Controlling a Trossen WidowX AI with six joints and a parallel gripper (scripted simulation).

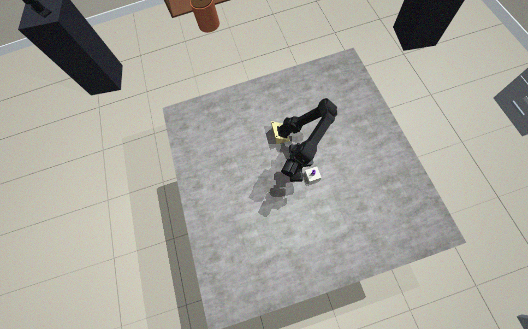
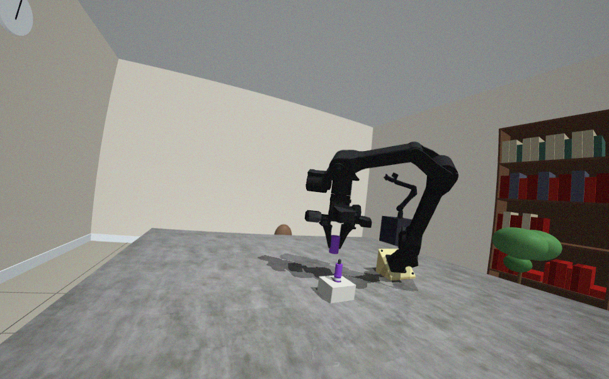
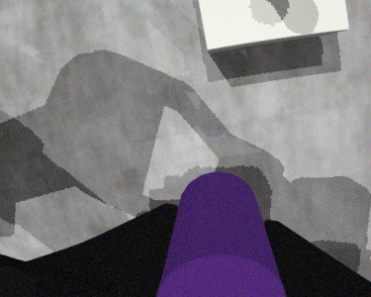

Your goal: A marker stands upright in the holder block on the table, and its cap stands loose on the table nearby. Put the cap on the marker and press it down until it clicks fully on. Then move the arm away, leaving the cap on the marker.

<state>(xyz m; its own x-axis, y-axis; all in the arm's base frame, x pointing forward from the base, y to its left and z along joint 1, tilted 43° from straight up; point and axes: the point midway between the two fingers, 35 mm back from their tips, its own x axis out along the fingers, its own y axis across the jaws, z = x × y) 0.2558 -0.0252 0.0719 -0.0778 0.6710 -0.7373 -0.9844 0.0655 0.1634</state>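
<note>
The purple marker lies 9 cm to the left of my gripper tip, 3 cm below it and 2 cm ahead of it. Also, from my gripper tip: purple cap: 1 cm above; white holder block: 9 cm to the left, 8 cm below, 2 cm ahead.
</note>
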